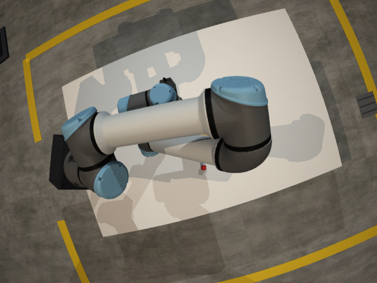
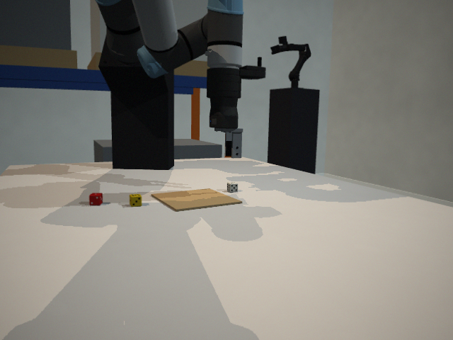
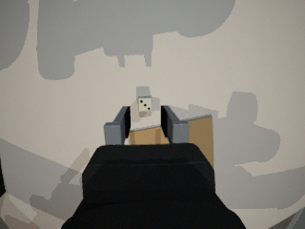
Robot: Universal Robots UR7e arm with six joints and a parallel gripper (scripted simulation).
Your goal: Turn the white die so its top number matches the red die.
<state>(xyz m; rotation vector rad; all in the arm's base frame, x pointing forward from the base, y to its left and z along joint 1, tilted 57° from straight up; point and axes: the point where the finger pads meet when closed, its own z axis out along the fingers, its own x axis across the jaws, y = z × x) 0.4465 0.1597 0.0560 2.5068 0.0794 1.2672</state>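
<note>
My hand is 90 mm above the white die. From my hand the other things lie so: yellow die (230 mm to the right, 90 mm below, 30 mm ahead); red die (300 mm to the right, 90 mm below, 10 mm behind); tan mat (110 mm to the right, 100 mm below, 40 mm ahead).
</note>
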